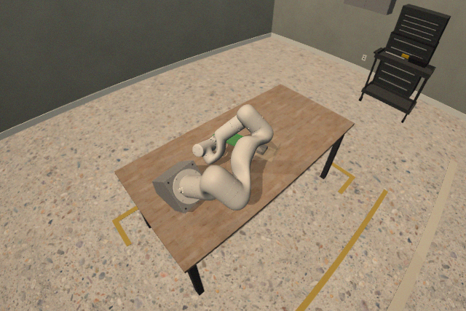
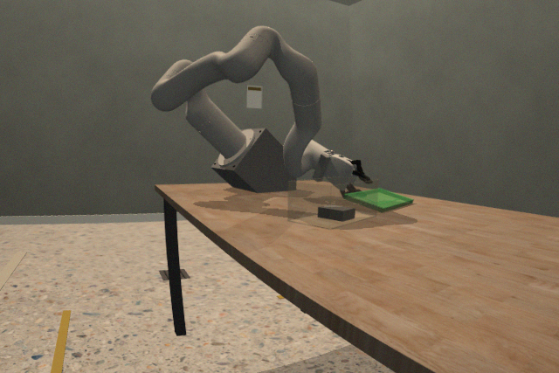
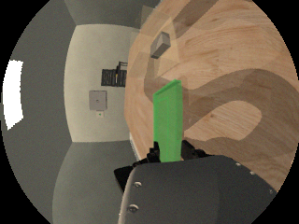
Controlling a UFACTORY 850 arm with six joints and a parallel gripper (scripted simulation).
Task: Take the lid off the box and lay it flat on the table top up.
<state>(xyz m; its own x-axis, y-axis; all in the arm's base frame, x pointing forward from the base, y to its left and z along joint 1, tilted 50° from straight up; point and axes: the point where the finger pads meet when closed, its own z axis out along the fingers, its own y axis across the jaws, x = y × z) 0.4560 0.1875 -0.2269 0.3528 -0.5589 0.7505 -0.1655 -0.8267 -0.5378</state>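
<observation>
The green lid lies 8 cm ahead of my hand, 2 cm to the left of it and 3 cm below it. From my hand the other things lie so: box: 19 cm ahead, 23 cm to the right.
</observation>
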